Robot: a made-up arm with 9 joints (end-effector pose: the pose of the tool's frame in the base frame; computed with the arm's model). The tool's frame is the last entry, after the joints.
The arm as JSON. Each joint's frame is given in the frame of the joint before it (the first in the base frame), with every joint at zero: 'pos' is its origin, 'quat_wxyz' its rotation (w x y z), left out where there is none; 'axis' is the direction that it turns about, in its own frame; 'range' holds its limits. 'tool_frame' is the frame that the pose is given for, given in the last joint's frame.
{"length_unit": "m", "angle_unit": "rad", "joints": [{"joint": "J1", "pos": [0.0, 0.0, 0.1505], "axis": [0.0, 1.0, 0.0], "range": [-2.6, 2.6]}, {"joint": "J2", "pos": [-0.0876, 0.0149, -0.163], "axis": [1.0, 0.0, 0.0], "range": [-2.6, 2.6]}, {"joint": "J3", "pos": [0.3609, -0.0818, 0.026], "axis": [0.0, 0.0, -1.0], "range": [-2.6, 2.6]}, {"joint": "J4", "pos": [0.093, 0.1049, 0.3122], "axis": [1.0, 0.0, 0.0], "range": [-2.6, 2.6]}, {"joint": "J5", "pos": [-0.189, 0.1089, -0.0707], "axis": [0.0, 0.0, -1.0], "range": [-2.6, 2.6]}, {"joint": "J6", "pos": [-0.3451, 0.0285, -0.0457], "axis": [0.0, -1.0, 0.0], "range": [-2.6, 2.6]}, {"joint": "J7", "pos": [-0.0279, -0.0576, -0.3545], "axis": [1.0, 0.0, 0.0], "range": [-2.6, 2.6]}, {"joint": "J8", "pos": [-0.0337, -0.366, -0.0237], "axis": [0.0, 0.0, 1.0], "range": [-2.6, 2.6]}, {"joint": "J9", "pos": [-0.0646, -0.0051, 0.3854], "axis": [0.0, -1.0, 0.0], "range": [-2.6, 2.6]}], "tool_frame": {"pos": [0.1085, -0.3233, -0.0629]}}
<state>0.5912 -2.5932 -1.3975 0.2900 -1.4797 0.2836 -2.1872 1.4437 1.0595</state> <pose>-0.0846 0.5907 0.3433 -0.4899 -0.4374 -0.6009 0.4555</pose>
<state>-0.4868 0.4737 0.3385 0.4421 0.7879 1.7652 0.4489 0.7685 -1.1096</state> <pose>-0.3039 -0.2598 -0.0705 0.0177 -0.2991 -0.3167 0.9000</pose>
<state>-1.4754 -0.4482 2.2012 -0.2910 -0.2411 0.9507 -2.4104 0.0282 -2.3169</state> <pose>0.4981 -0.0564 1.2965 -0.6721 -0.3430 0.4052 0.5162</pose>
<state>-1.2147 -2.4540 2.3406 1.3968 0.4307 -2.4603 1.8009 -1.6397 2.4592</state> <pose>1.0376 -0.3934 0.1606 -0.0606 -0.6400 -0.6722 0.3672</pose>
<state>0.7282 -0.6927 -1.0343 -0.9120 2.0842 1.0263 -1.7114 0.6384 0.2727</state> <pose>-0.0914 0.5204 -0.2036 -0.8888 -0.2449 -0.3014 0.2435</pose>
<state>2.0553 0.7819 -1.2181 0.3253 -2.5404 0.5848 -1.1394 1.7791 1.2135</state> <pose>-0.2191 -0.3859 -0.1263 -0.1374 0.9406 -0.2663 0.1598</pose>
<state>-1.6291 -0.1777 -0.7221 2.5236 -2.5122 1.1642 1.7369 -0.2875 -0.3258</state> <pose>-1.1100 -0.1492 0.0075 0.3363 -0.1150 -0.5098 0.7835</pose>
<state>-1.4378 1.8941 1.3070 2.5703 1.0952 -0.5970 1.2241 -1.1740 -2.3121</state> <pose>-0.2479 -1.2123 -0.1796 0.5732 0.3322 0.0165 0.7489</pose>
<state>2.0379 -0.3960 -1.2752 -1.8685 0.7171 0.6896 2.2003 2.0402 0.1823</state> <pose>0.2225 0.0830 -0.6049 -0.8026 0.3923 -0.3210 0.3144</pose>
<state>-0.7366 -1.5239 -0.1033 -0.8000 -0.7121 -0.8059 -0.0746 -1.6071 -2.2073</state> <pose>-0.1957 0.7543 0.1117 0.1278 -0.2224 -0.9436 0.2094</pose>
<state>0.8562 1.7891 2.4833 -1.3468 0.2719 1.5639 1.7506 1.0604 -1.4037</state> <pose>-0.6028 -0.4355 -0.2914 0.6663 0.6164 0.2097 0.3635</pose>
